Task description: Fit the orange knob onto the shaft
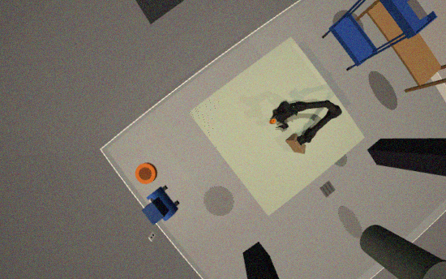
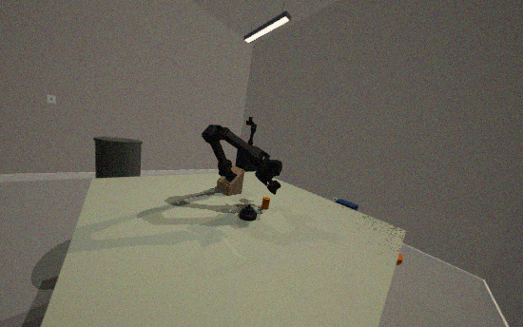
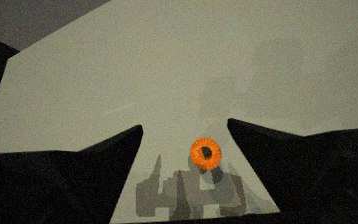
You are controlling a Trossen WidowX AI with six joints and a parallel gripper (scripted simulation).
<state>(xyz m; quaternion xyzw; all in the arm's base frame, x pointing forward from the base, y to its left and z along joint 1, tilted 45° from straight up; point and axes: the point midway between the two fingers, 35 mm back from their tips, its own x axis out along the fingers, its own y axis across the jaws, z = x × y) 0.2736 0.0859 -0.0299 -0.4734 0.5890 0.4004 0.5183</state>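
My gripper tip is now 70 mm above the orange knob, 40 mm to the left of it and 10 mm short of it. From my gripper tip the other things lie so: dark round pedestal: 180 mm to the right, 70 mm below, 40 mm ahead.
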